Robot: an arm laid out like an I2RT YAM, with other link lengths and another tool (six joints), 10 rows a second.
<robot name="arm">
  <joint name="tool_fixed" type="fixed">
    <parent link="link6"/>
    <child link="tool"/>
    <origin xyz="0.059 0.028 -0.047" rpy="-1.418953 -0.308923 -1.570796"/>
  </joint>
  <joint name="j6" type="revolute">
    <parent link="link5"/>
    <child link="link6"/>
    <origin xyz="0.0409 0 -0.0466"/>
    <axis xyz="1 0 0"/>
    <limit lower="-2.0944" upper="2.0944"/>
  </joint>
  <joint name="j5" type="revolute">
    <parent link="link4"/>
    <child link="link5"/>
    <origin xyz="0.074 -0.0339 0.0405"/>
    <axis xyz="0 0 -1"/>
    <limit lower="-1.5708" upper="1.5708"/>
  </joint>
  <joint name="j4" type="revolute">
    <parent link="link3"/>
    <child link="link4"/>
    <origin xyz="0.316 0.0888 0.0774"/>
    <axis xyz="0 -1 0"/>
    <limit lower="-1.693" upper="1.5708"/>
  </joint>
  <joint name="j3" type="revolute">
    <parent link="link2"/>
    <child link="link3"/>
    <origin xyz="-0.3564 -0.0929 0"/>
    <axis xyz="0 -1 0"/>
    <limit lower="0" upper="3.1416"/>
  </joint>
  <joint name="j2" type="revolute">
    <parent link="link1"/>
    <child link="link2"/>
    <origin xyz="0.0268 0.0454 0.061"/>
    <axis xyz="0 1 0"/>
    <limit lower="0" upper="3.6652"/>
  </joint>
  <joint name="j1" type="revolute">
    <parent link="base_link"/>
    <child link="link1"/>
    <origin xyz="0 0 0.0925"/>
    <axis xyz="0 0 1"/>
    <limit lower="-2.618" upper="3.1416"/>
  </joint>
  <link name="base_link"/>
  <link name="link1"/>
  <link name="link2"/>
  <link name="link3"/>
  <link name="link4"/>
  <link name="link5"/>
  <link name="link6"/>
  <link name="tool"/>
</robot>
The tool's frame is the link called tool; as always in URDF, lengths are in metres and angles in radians.
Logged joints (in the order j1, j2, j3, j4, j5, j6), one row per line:
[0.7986, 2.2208, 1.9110, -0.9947, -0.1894, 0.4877]
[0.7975, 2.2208, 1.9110, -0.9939, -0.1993, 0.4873]
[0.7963, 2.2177, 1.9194, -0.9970, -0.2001, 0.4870]
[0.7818, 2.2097, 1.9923, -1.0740, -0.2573, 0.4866]
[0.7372, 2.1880, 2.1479, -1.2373, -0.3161, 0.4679]
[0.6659, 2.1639, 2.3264, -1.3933, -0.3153, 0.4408]
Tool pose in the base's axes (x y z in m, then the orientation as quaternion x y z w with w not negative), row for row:
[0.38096, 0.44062, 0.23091, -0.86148, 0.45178, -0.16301, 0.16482]
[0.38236, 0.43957, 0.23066, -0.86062, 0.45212, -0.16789, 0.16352]
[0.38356, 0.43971, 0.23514, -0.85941, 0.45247, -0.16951, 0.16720]
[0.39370, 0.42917, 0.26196, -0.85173, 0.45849, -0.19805, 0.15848]
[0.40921, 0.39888, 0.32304, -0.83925, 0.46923, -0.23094, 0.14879]
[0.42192, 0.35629, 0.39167, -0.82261, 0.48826, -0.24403, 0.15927]
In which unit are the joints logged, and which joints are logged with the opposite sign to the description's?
The joints are logged in radians. Opposite sign: j5.
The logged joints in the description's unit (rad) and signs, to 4 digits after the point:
[0.7986, 2.2208, 1.9110, -0.9947, 0.1894, 0.4877]
[0.7975, 2.2208, 1.9110, -0.9939, 0.1993, 0.4873]
[0.7963, 2.2177, 1.9194, -0.9970, 0.2001, 0.4870]
[0.7818, 2.2097, 1.9923, -1.0740, 0.2573, 0.4866]
[0.7372, 2.1880, 2.1479, -1.2373, 0.3161, 0.4679]
[0.6659, 2.1639, 2.3264, -1.3933, 0.3153, 0.4408]

